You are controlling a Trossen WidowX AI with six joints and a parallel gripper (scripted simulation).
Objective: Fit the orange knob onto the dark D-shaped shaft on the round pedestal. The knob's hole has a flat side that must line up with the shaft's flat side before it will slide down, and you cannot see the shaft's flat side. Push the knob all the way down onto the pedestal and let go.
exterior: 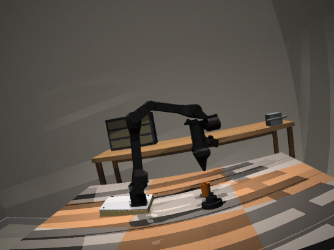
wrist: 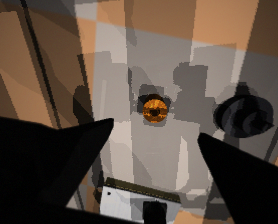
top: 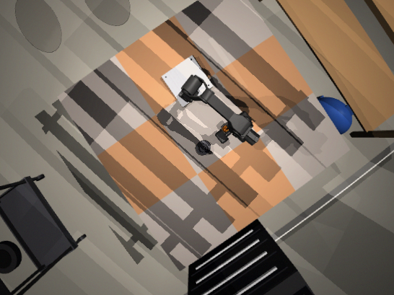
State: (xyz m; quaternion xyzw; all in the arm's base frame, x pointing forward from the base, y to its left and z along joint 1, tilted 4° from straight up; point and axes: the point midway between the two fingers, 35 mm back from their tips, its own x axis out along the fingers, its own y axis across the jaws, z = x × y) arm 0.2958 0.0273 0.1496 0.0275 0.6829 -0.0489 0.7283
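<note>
Right now my gripper tip is 100 mm above the orange knob. From my gripper tip the other things lie so: round dark pedestal 20 mm behind, 170 mm to the right, 100 mm below.
</note>
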